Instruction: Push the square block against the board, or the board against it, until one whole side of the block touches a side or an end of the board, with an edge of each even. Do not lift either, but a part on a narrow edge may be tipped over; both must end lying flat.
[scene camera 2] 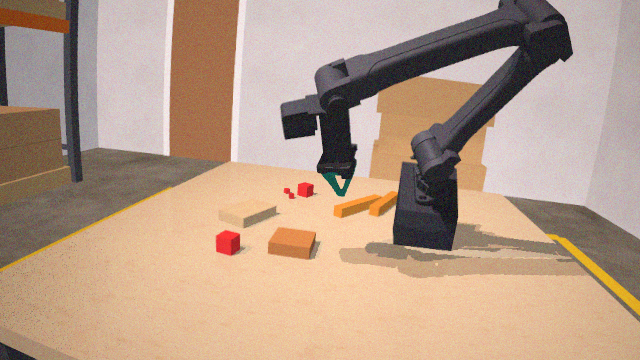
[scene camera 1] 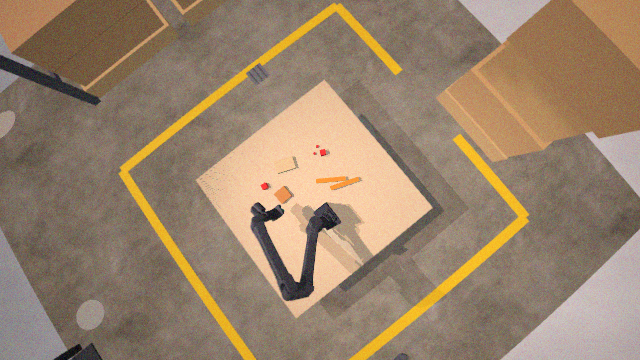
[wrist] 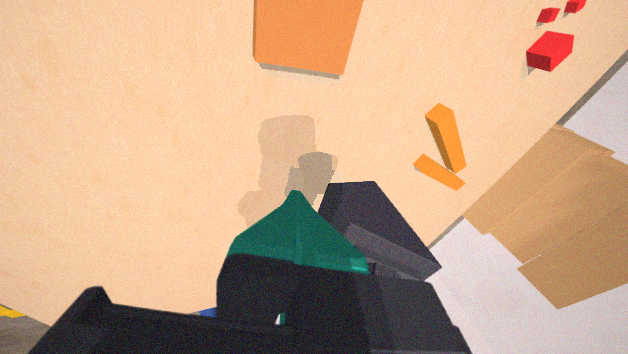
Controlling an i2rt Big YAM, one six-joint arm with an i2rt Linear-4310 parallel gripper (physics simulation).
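Pixels of known places: gripper, fingertip midpoint: (scene camera 2: pixel 341 195) (scene camera 1: pixel 284 210) (wrist: pixel 294 197); arm's base, origin of the base link: (scene camera 2: pixel 429 185) (scene camera 1: pixel 327 217) (wrist: pixel 378 270).
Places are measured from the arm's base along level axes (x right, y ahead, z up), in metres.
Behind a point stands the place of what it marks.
Note:
The square block (scene camera 1: pixel 282 194) @[x -0.147, y 0.335, z -0.125 m] (scene camera 2: pixel 292 242) @[x -0.180, y 0.328, z -0.124 m] (wrist: pixel 306 32) @[x -0.151, y 0.316, z -0.124 m] is orange-brown and lies flat; part of it shows at the top of the wrist view. The board (scene camera 1: pixel 286 164) @[x 0.025, y 0.485, z -0.124 m] (scene camera 2: pixel 246 212) @[x -0.028, y 0.486, z -0.124 m] is pale beige and lies flat, apart from the block and turned at a different angle. It does not show in the wrist view. My gripper (scene camera 1: pixel 279 212) @[x -0.185, y 0.229, z 0.001 m] (scene camera 2: pixel 341 194) @[x -0.185, y 0.229, z 0.001 m] (wrist: pixel 294 197) @[x -0.185, y 0.229, z 0.001 m] is shut and empty, with green fingertips together. It hangs above the table, off the block's side that faces away from the board.
A red cube (scene camera 1: pixel 264 186) @[x -0.207, y 0.469, z -0.114 m] (scene camera 2: pixel 228 243) @[x -0.231, y 0.465, z -0.125 m] lies beside the block. Another red cube (scene camera 1: pixel 323 152) @[x 0.291, y 0.362, z -0.114 m] (scene camera 2: pixel 305 190) @[x 0.266, y 0.365, z -0.130 m] (wrist: pixel 549 51) @[x 0.267, y 0.366, z -0.123 m] and two tiny red cubes lie beyond the board. Two orange bars (scene camera 1: pixel 331 179) @[x 0.199, y 0.172, z -0.123 m] (scene camera 2: pixel 357 205) @[x 0.159, y 0.182, z -0.129 m] (wrist: pixel 446 139) @[x 0.149, y 0.197, z -0.123 m] lie close together near the arm's base.

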